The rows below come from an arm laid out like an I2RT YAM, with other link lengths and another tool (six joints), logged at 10 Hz.
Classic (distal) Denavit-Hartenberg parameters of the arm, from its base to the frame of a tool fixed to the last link. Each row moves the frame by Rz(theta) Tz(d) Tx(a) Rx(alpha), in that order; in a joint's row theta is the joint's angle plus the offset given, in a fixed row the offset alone. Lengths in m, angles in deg.
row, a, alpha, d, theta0
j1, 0.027, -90, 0.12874, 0
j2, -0.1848, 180, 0, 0
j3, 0.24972, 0, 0, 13.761
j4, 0.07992, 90, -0.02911, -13.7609
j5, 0, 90, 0.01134, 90
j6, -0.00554, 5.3, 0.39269, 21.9
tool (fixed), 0, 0, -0.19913, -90
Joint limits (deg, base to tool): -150..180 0..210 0..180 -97..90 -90..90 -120..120
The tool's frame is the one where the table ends.
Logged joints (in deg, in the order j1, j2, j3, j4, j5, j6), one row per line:
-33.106, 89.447, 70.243, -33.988, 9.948, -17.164
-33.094, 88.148, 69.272, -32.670, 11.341, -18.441
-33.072, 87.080, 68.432, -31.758, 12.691, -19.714
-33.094, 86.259, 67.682, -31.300, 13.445, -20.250
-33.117, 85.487, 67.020, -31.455, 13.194, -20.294
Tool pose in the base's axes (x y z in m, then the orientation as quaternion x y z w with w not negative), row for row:
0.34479, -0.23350, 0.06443, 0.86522, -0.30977, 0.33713, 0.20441
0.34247, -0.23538, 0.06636, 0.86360, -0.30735, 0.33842, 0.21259
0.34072, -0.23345, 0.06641, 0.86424, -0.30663, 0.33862, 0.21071
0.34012, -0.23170, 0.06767, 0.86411, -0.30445, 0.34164, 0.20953
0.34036, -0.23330, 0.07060, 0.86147, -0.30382, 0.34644, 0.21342
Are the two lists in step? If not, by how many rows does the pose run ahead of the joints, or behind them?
The pose runs 2 rows ahead of the joints: the pose in row i belongs to the joints in row i + 2.
